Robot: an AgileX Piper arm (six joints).
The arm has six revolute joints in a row. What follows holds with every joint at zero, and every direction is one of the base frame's. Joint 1 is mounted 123 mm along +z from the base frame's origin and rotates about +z. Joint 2 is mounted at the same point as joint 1 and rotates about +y. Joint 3 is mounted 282.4 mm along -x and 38.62 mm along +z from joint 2 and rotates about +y. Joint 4 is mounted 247.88 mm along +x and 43.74 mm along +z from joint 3 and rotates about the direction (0.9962, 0, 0.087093). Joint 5 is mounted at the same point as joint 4 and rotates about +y. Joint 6 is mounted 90.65 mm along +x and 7.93 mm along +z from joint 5 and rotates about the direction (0.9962, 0, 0.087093). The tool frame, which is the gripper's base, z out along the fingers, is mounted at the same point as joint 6; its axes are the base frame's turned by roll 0, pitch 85.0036 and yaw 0 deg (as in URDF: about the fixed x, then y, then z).
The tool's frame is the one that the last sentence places.
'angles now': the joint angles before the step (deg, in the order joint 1, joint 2, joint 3, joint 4, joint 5, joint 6). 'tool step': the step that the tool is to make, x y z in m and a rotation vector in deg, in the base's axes. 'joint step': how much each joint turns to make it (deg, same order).
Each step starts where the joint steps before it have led.
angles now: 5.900, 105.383, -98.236, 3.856, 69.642, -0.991
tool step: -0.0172, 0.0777, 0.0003, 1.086, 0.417, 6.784
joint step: 11.759, -0.011, -0.050, -0.503, -0.064, 5.264
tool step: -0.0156, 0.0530, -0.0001, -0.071, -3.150, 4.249
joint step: 8.591, 0.263, -0.016, -2.811, -3.291, 4.613
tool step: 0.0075, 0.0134, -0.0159, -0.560, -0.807, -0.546
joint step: 1.565, 2.616, -0.171, -1.756, -2.896, 2.405
